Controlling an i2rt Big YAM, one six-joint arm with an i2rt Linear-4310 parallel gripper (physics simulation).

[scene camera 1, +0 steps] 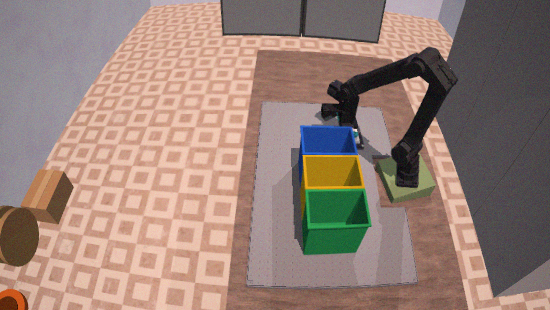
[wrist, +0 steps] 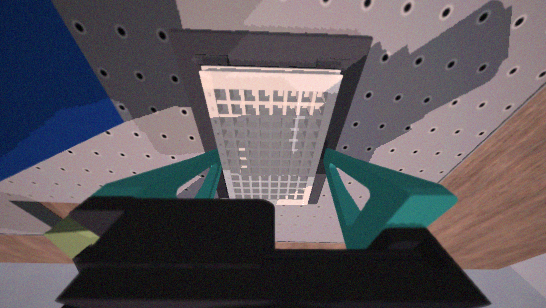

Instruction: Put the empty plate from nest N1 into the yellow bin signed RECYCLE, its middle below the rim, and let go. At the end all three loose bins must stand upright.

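Places are measured from the arm's base along level axes (x ahead, y left, z up), in centimetres.
Where they show: gripper, fingertip midpoint: (wrist: 273,154); arm's base, origin of the base link: (scene camera 1: 407,174).
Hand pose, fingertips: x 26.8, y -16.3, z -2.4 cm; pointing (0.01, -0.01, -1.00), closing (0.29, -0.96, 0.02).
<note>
Things, the pixels of their top centre, and the offset from my fingertips. Level surfaces: height alone.
- white plate, middle of its top: (wrist: 270,159) dx +0.4, dy +0.4, dz +1.4 cm
- dark nest, middle of its top: (wrist: 270,151) (scene camera 1: 342,135) dx +0.4, dy +0.4, dz +0.2 cm
- yellow bin, middle of its top: (scene camera 1: 333,171) dx +2.2, dy +34.1, dz +16.7 cm
- blue bin, middle of its top: (scene camera 1: 328,139) dx +5.5, dy +21.2, dz +16.7 cm
- green bin, middle of its top: (scene camera 1: 338,207) dx -1.1, dy +46.9, dz +16.7 cm
- grey perforated board, its level: dz -1.3 cm
The white plate (wrist: 272,135), a rectangle with a grid of square wells, lies in a dark nest (wrist: 280,47) (scene camera 1: 360,146); no N1 label is readable. My gripper (wrist: 273,154) (scene camera 1: 348,126) is open and empty, its teal fingers on either side of the plate's long edges in the wrist view. How deep the tips reach is hard to tell. In the scene view the black gripper body hides most of the plate. The yellow bin (scene camera 1: 332,171) stands upright in the middle of a row of three; its RECYCLE sign does not show.
The blue bin (scene camera 1: 327,141) (wrist: 40,90) stands upright beside the nest, at the far end of the row. The green bin (scene camera 1: 332,241) stands upright at the near end. All are on a grey perforated board (scene camera 1: 280,265). The arm's base is on a light green block (scene camera 1: 419,187).
</note>
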